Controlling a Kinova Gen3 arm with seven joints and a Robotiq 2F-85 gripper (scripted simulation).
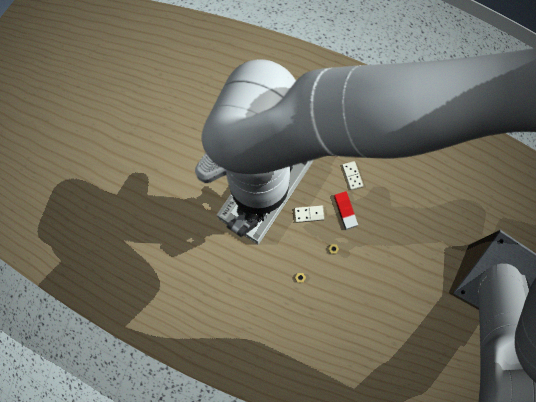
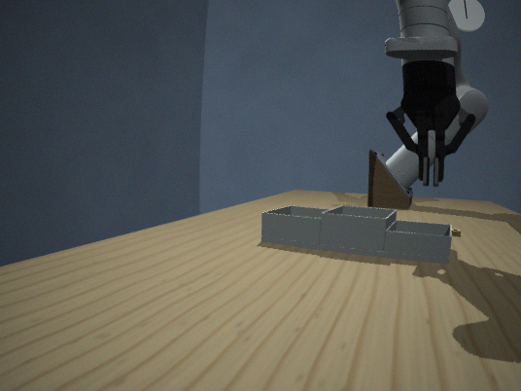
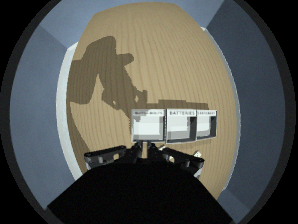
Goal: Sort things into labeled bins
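The white eraser is 14 cm behind my hand, 6 cm to the right of it and 10 cm below it.
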